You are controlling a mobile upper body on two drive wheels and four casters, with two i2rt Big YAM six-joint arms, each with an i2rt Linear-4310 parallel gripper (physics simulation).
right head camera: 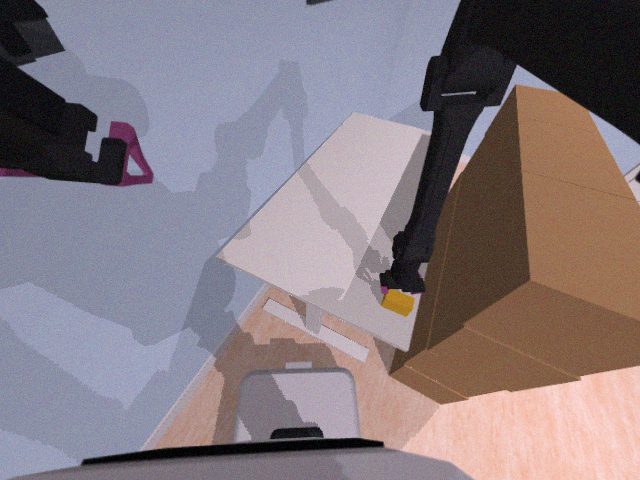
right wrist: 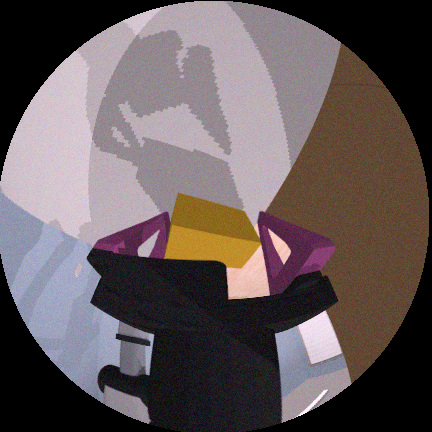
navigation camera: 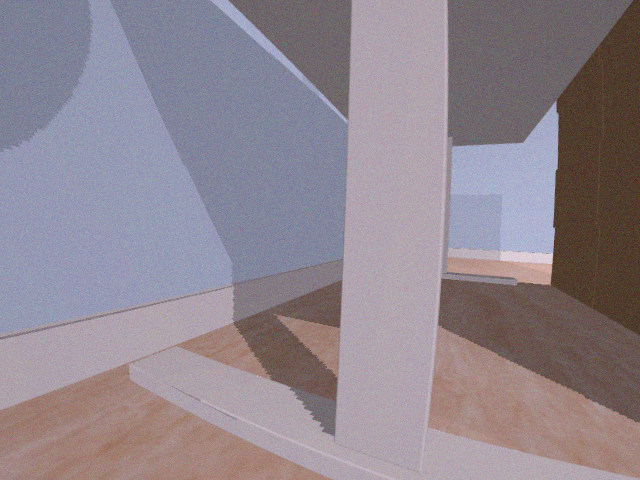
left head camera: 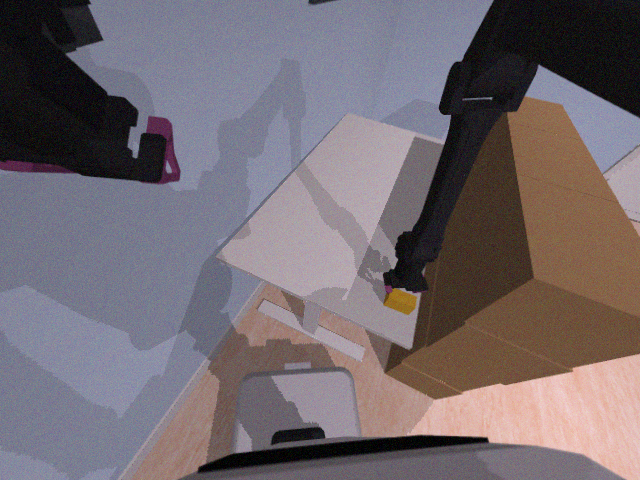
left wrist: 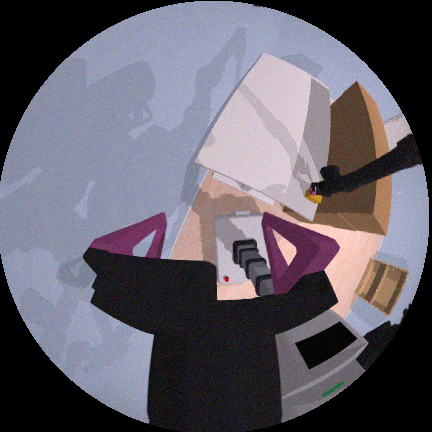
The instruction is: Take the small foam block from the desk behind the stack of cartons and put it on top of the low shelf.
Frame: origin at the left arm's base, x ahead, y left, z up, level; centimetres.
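Seen in the pictures: left gripper, fingertip midpoint: (right head camera: pixel 113 175) (left head camera: pixel 138 172) (left wrist: pixel 213 217); right gripper, fingertip midpoint: (right head camera: pixel 397 292) (right wrist: pixel 213 216) (left head camera: pixel 399 291) (left wrist: pixel 314 190).
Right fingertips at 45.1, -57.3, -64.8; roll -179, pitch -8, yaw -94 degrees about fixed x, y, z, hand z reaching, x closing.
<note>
A point is followed by its place in that frame, as x, y, z.
The yellow foam block (left head camera: pixel 400 301) @(40.7, -55.6, -63.0) (right head camera: pixel 398 303) @(40.5, -55.9, -63.0) (left wrist: pixel 314 197) @(41.2, -55.5, -63.0) (right wrist: pixel 210 239) @(43.9, -56.7, -63.0) lies on the white desk (left head camera: pixel 279 232) @(75.7, -14.2, -69.0) (right head camera: pixel 279 232) @(75.8, -14.2, -69.0) (left wrist: pixel 265 130) @(82.3, -32.7, -69.0) (right wrist: pixel 45 160) @(56.8, -33.1, -69.0), near its corner beside the stack of cartons. My right gripper (left head camera: pixel 406 289) @(45.1, -57.3, -64.8) (right head camera: pixel 400 290) @(45.1, -57.3, -64.8) (right wrist: pixel 213 216) @(45.1, -57.3, -64.8) is open at the block. In the right wrist view the block shows between the spread fingertips, close to the left one; whether it touches is unclear. My left gripper (left wrist: pixel 213 217) @(36.8, -0.2, -12.1) is open and empty, away from the desk. A small light-brown shelf unit (left wrist: pixel 382 286) @(-120.2, -310.5, -86.1), apparently the low shelf, stands at the right in the left wrist view.
The tall stack of brown cartons (left head camera: pixel 568 206) @(55.8, -100.1, -33.0) (right head camera: pixel 568 222) @(48.9, -92.6, -33.0) (left wrist: pixel 355 150) @(71.2, -93.1, -50.2) (right wrist: pixel 375 200) @(47.1, -80.9, -60.3) (navigation camera: pixel 604 206) @(106.8, -113.1, -108.2) stands close along the desk's right side, beside my right arm. A white desk leg (navigation camera: pixel 392 232) @(55.6, -29.6, -118.4) stands directly ahead in the navigation view, with a wall at the left.
</note>
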